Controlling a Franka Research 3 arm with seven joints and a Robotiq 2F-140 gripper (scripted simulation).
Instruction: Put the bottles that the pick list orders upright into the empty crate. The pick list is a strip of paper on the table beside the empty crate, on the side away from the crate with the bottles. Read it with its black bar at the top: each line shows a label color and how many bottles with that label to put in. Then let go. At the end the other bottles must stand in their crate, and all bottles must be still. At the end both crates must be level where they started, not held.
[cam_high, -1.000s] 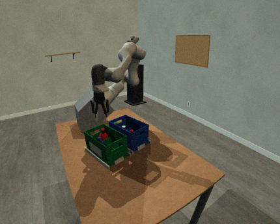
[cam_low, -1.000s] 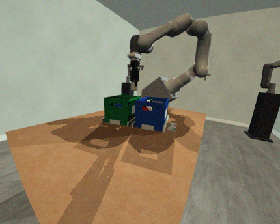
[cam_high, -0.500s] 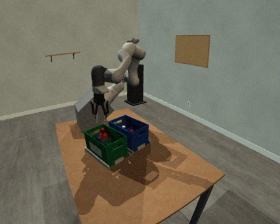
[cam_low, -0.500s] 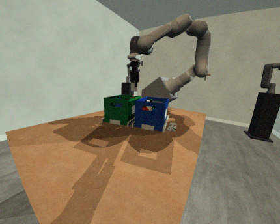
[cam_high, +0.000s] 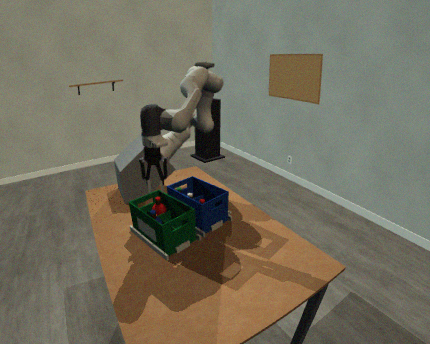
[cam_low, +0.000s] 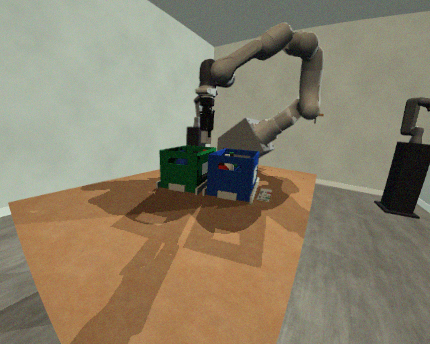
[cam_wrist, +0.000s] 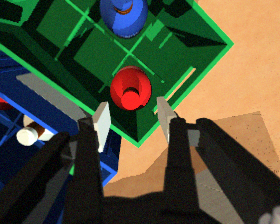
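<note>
Now: hand 150 mm above the green crate, 100 mm short of it and 30 mm to the left of it. Also, from my hand: white bottle: 160 mm to the left, 140 mm below, 60 mm ahead; green bottle: 140 mm to the left, 140 mm below, 20 mm behind; blue-capped bottle: 140 mm below, 100 mm ahead, 70 mm to the right.
</note>
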